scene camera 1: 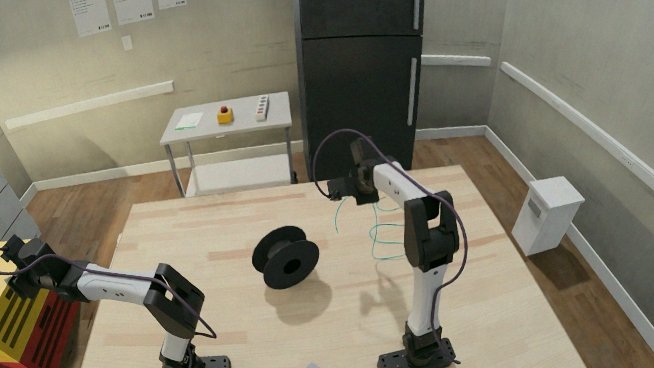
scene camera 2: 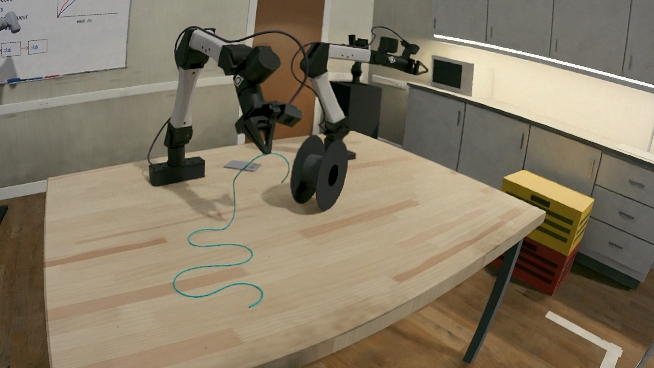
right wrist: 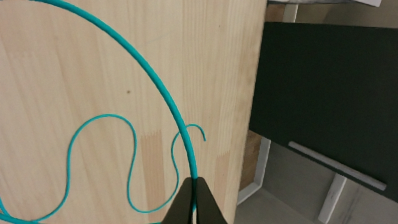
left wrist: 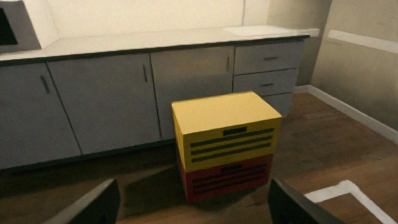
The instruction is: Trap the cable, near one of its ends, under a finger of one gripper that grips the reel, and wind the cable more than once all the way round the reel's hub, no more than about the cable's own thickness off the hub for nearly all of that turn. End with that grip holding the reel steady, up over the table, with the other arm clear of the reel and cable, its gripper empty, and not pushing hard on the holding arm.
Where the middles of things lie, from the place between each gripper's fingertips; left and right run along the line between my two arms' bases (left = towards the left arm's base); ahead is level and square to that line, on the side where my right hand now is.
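Black reel point(scene camera 2: 324, 173): 640 mm to the right of my left hand, 290 mm ahead of it and 290 mm below it.
My right hand point(scene camera 2: 267, 154) is 23 cm to the right of the black reel, 14 cm past it and 12 cm above it. Going by its middle, the reel is nearer to my right hand than to my left hand.
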